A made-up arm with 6 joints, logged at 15 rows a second.
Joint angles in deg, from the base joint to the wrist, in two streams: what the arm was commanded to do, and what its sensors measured. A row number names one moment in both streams.
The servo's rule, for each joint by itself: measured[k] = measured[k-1] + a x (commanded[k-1-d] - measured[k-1]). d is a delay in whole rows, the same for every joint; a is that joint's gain. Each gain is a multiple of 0.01, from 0.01 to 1. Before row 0 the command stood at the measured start. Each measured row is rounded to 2 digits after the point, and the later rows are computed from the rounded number. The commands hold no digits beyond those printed.
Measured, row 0:
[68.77 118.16 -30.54 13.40 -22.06 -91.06]
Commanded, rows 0 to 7:
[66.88 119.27 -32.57 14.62 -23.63 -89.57]
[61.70 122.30 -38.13 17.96 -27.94 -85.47]
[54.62 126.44 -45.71 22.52 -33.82 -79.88]
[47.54 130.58 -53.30 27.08 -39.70 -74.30]
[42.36 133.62 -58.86 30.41 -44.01 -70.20]
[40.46 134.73 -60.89 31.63 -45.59 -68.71]
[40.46 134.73 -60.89 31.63 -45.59 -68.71]
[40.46 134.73 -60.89 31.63 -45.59 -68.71]
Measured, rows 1 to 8:
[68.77 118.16 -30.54 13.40 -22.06 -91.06]
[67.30 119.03 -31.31 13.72 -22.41 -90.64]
[62.93 121.58 -33.90 14.82 -23.63 -89.19]
[56.45 125.37 -38.39 16.82 -25.87 -86.58]
[49.50 129.43 -44.06 19.49 -28.91 -83.14]
[43.93 132.70 -49.68 22.33 -32.23 -79.52]
[41.22 134.28 -53.94 24.75 -35.17 -76.49]
[40.63 134.63 -56.58 26.54 -37.46 -74.31]
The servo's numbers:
d 1
a 0.78 0.78 0.38 0.26 0.22 0.28

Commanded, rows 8 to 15:
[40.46 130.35 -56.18 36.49 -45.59 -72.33]
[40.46 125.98 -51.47 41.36 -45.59 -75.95]
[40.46 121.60 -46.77 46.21 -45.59 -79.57]
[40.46 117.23 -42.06 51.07 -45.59 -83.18]
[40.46 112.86 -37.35 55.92 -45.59 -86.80]
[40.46 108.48 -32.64 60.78 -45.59 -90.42]
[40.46 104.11 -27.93 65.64 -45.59 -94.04]
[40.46 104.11 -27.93 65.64 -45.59 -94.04]
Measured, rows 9 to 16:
[40.50 134.71 -58.22 27.86 -39.25 -72.74]
[40.47 131.31 -57.44 30.10 -40.64 -72.63]
[40.46 127.15 -55.17 33.03 -41.73 -73.56]
[40.46 122.82 -51.98 36.46 -42.58 -75.24]
[40.46 118.46 -48.21 40.26 -43.24 -77.46]
[40.46 114.09 -44.08 44.33 -43.76 -80.08]
[40.46 109.71 -39.73 48.61 -44.16 -82.98]
[40.46 105.34 -35.25 53.04 -44.47 -86.08]

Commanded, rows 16 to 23:
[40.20 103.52 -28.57 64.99 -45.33 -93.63]
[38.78 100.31 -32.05 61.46 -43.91 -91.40]
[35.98 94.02 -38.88 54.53 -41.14 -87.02]
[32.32 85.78 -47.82 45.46 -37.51 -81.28]
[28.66 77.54 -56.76 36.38 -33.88 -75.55]
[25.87 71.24 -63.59 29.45 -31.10 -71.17]
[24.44 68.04 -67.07 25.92 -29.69 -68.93]
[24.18 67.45 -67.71 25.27 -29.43 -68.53]
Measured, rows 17 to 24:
[40.46 104.38 -32.47 56.32 -44.72 -88.31]
[40.26 103.71 -30.99 58.57 -44.85 -89.80]
[39.11 101.06 -31.39 59.32 -44.64 -90.25]
[36.67 95.57 -34.24 58.07 -43.87 -89.35]
[33.28 87.93 -39.40 54.79 -42.47 -87.09]
[29.68 79.83 -46.00 50.00 -40.58 -83.86]
[26.71 73.13 -52.68 44.66 -38.49 -80.31]
[24.94 69.16 -58.15 39.79 -36.55 -77.12]

